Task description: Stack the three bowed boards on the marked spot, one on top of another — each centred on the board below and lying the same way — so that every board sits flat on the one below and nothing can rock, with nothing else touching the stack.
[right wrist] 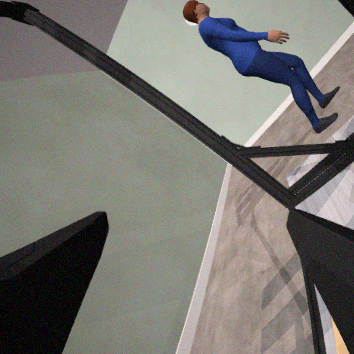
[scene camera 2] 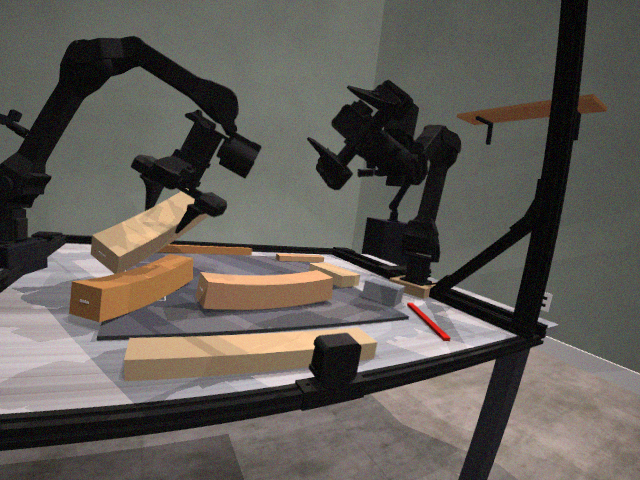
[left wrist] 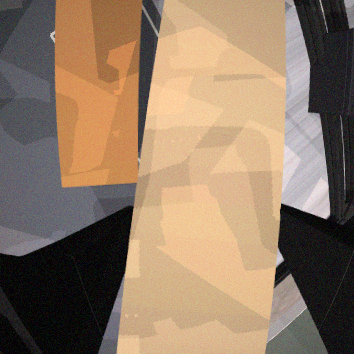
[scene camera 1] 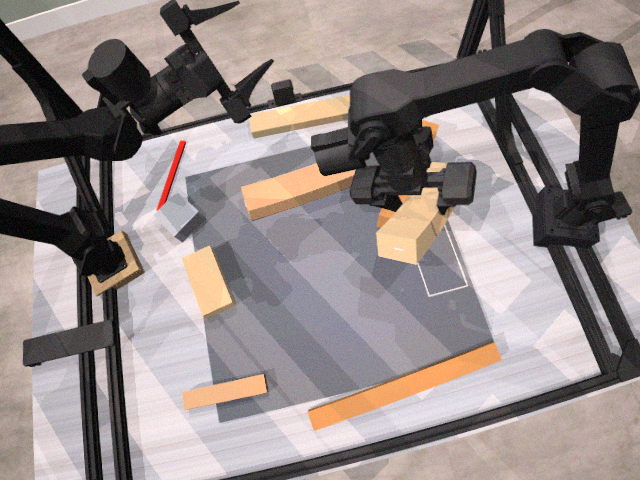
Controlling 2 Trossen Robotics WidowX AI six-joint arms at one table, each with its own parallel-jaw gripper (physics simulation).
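Where they show: left gripper, fingertip midpoint: (scene camera 2: 161, 223) (left wrist: 202, 212) (scene camera 1: 423, 212); right gripper, fingertip midpoint: (right wrist: 198, 219) (scene camera 2: 328, 114) (scene camera 1: 256, 31); left arm's base, link origin: (scene camera 2: 5, 240) (scene camera 1: 571, 213); right arm's base, link origin: (scene camera 2: 415, 281) (scene camera 1: 108, 262).
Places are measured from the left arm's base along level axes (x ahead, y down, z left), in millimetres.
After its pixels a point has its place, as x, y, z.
Note:
My left gripper (scene camera 1: 413, 201) @(285, -57, 62) (scene camera 2: 166, 217) @(285, -57, 62) (left wrist: 202, 212) @(285, -57, 62) is shut on the pale bowed board (scene camera 1: 405, 229) @(317, -108, 119) (scene camera 2: 139, 232) @(269, -46, 0) (left wrist: 215, 125) @(273, -56, 20), which hangs tilted, its near end low above the dark orange board. The dark orange bowed board (scene camera 1: 384, 218) @(346, 6, 53) (scene camera 2: 139, 286) @(321, 16, -105) (left wrist: 97, 125) @(323, 5, 17) lies skewed across the white outline of the marked spot (scene camera 1: 448, 290) @(213, 51, 161); the left arm hides much of it in scene camera 1. Whether the pale board touches it, I cannot tell. The peach bowed board (scene camera 1: 294, 193) @(521, 9, 21) (scene camera 2: 266, 291) @(507, 20, -41) lies apart on the mat. My right gripper (scene camera 1: 255, 32) @(565, -263, -99) (scene camera 2: 329, 113) @(565, -263, -99) (right wrist: 198, 219) @(565, -263, -99) is open and empty, raised.
A pale long bar (scene camera 1: 299, 117) @(548, 33, -177) (scene camera 2: 227, 356) @(479, 35, -240) lies beyond the mat. A pale block (scene camera 1: 209, 281) @(650, 24, 210) (scene camera 2: 338, 274) @(660, 25, 155), grey block (scene camera 1: 178, 219) @(741, 17, 99) (scene camera 2: 382, 291) @(737, 27, 54) and red stick (scene camera 1: 171, 175) @(807, 52, -14) (scene camera 2: 428, 321) @(804, 51, -35) lie toward the right arm. Orange strips (scene camera 1: 224, 391) @(581, 36, 395) (scene camera 1: 405, 384) @(279, 33, 337) lie along the opposite mat edge.

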